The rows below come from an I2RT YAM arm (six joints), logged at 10 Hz.
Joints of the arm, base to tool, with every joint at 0 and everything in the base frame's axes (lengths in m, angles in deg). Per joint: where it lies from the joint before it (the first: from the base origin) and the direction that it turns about. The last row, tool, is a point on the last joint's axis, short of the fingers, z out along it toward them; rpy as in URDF.
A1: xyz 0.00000 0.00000 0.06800 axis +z
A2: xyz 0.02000 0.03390 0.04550 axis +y
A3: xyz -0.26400 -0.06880 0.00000 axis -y
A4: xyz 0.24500 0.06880 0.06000 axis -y
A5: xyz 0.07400 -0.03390 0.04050 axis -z
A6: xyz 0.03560 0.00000 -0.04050 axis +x
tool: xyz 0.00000 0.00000 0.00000 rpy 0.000 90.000 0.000
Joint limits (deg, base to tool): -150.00..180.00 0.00..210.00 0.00..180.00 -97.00..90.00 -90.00..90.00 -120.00..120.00
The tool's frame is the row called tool.
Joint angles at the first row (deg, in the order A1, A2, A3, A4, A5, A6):
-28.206, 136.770, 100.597, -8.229, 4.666, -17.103
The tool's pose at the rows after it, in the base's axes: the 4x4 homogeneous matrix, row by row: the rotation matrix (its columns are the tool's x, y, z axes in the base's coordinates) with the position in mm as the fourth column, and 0 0 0 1 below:
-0.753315, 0.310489, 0.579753, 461.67; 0.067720, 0.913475, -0.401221, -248.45; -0.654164, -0.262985, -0.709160, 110.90; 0, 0, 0, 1
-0.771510, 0.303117, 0.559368, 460.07; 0.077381, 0.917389, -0.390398, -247.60; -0.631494, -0.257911, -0.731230, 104.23; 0, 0, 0, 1
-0.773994, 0.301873, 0.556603, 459.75; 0.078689, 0.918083, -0.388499, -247.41; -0.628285, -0.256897, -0.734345, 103.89; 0, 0, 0, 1
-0.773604, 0.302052, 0.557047, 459.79; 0.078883, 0.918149, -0.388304, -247.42; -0.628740, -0.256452, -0.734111, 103.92; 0, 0, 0, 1
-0.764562, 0.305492, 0.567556, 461.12; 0.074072, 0.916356, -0.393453, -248.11; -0.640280, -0.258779, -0.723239, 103.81; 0, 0, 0, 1
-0.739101, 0.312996, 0.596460, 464.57; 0.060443, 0.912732, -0.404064, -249.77; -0.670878, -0.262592, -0.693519, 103.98; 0, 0, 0, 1
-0.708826, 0.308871, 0.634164, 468.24; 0.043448, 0.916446, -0.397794, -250.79; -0.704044, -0.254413, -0.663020, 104.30; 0, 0, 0, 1
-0.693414, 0.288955, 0.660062, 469.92; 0.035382, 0.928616, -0.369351, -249.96; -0.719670, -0.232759, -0.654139, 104.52; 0, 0, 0, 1
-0.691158, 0.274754, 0.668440, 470.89; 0.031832, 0.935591, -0.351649, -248.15; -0.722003, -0.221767, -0.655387, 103.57; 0, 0, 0, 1
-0.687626, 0.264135, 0.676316, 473.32; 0.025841, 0.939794, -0.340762, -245.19; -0.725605, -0.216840, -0.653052, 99.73; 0, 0, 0, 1
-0.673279, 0.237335, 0.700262, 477.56; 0.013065, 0.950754, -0.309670, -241.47; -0.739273, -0.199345, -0.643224, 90.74; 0, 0, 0, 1
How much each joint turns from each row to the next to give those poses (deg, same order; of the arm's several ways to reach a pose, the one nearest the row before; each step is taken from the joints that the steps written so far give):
0.240, 1.268, 0.023, 0.283, 0.066, -0.022
0.000, 0.568, -0.001, -1.266, 0.000, 0.000
0.000, -0.001, -0.002, -0.262, -0.022, 0.000
0.000, 0.002, 0.004, 0.020, -0.022, 0.022
0.000, 0.175, 0.000, 1.093, -0.022, 0.000
0.000, 0.415, -0.001, 2.864, -0.240, 0.000
0.000, 0.415, -0.001, 2.885, -1.334, -0.022
0.022, 0.109, 0.001, 0.852, -2.120, 0.044
0.153, 0.109, -0.001, 0.022, -1.004, -0.022
0.372, 0.545, -0.002, 0.722, -0.482, 0.022
0.437, 1.335, 0.001, 2.032, -1.879, -0.022

